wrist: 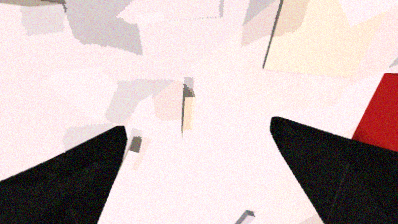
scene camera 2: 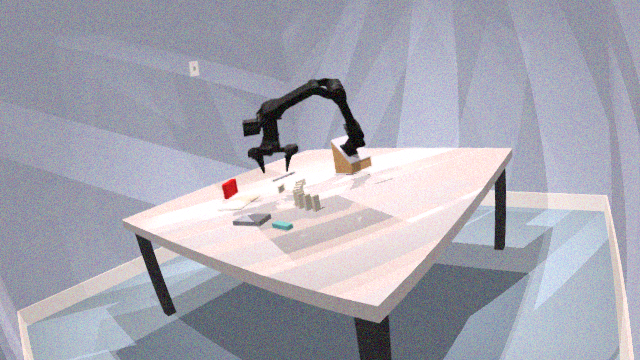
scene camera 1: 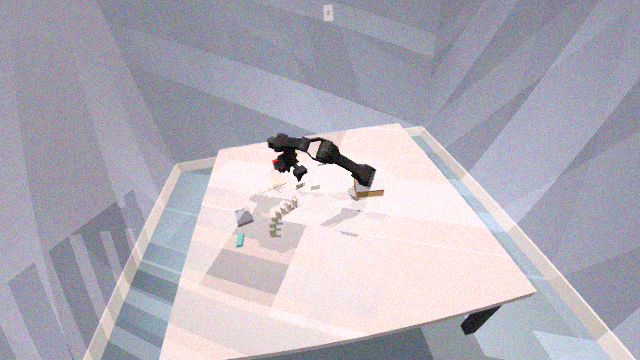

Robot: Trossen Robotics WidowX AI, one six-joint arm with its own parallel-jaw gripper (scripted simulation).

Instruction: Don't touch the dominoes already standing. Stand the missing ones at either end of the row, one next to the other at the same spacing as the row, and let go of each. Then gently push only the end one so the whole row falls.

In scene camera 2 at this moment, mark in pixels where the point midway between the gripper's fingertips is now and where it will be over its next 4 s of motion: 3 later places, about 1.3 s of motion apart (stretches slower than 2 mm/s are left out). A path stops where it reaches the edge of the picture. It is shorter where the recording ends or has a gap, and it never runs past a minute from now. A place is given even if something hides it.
The gripper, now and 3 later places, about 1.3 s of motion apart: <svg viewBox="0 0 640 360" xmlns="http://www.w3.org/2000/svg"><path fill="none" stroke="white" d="M275 172L279 191L255 169L237 187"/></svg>
